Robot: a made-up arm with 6 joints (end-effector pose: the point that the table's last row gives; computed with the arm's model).
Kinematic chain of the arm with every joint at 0, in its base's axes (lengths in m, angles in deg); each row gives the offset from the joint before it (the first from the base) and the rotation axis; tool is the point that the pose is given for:
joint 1: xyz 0 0 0.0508 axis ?
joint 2: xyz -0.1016 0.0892 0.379 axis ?
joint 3: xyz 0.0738 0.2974 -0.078 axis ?
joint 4: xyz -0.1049 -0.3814 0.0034 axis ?
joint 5: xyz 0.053 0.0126 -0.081 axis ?
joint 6: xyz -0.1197 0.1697 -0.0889 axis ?
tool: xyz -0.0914 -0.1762 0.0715
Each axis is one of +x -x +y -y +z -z.
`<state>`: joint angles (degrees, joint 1 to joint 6).
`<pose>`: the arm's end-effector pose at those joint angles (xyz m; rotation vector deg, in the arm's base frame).
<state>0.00 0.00 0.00 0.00 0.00 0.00</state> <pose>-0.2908 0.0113 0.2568 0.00 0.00 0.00</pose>
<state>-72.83 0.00 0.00 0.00 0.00 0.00</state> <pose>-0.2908 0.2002 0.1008 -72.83 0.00 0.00</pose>
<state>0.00 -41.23 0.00 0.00 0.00 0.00</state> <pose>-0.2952 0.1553 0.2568 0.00 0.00 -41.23</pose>
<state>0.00 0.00 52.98 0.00 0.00 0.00</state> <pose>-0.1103 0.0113 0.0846 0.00 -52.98 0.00</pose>
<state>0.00 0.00 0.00 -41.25 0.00 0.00</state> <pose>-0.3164 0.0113 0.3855 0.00 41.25 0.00</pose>
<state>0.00 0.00 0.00 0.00 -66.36 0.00</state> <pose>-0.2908 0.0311 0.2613 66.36 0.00 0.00</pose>
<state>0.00 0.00 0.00 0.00 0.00 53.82</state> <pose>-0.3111 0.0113 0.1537 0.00 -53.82 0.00</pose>
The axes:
joint 1: +x
joint 2: +z
joint 3: -y
joint 4: -y
joint 5: -x
joint 6: -y

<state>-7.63 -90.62 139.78 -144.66 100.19 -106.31</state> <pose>-0.1946 -0.0613 0.2182 -7.47 -109.57 117.81</pose>
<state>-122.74 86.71 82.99 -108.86 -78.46 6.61</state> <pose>-0.0644 0.1808 -0.0117 -55.69 77.59 -33.93</pose>
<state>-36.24 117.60 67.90 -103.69 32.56 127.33</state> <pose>0.1432 0.0449 0.0699 77.53 -22.93 123.26</pose>
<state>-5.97 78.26 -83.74 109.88 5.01 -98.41</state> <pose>0.0000 0.2250 0.3622 -55.24 61.49 59.77</pose>
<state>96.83 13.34 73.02 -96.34 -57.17 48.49</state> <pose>-0.2846 -0.1457 0.0976 142.92 5.79 -34.89</pose>
